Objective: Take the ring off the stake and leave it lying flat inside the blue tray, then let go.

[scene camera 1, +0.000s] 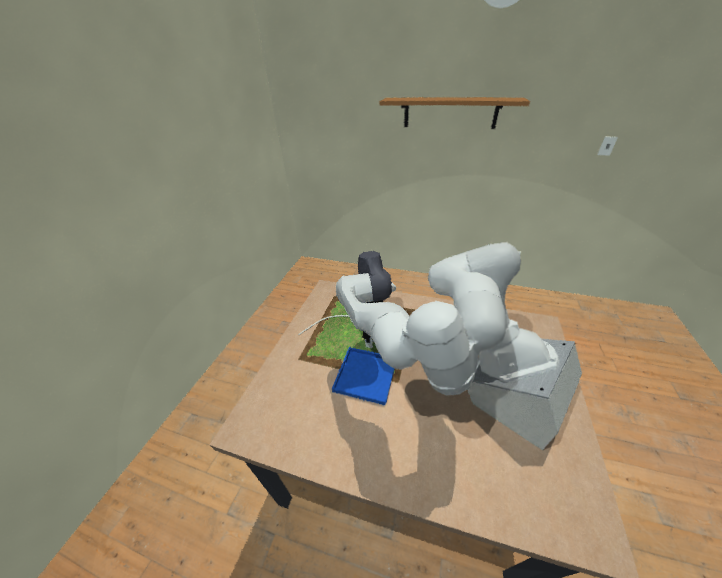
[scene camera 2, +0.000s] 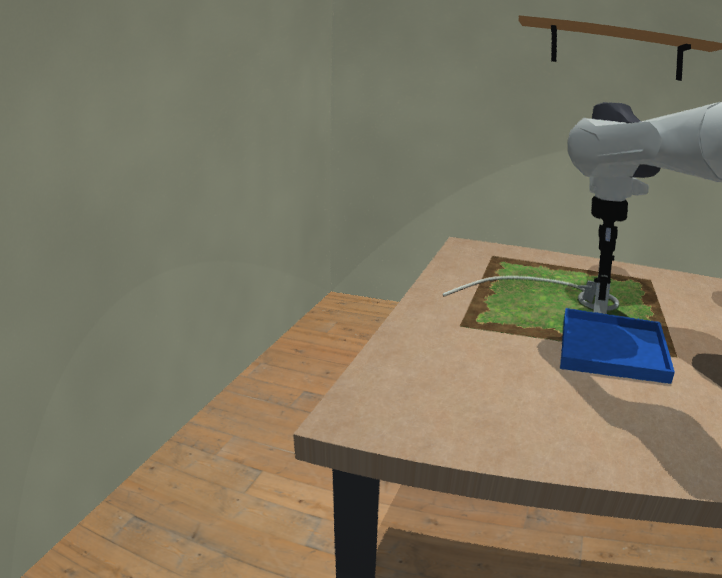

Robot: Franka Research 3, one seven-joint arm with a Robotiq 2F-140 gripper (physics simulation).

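A grey ring lies low over the green mat, just behind the blue tray; the arm hides it in scene camera 1. A thin pale curved line runs from the ring's side out past the mat's left edge. The stake cannot be told apart clearly among the grey parts at the ring. My gripper points straight down with its fingertips at the ring. It is open, seen edge-on, and holds nothing. In scene camera 1 the arm mostly hides it. No ring shows in the tray.
The grass-patterned mat with a brown border lies on the table. The tray's back edge overlaps the mat's front border in view. The robot's grey base block stands on the right. A wooden shelf hangs on the wall.
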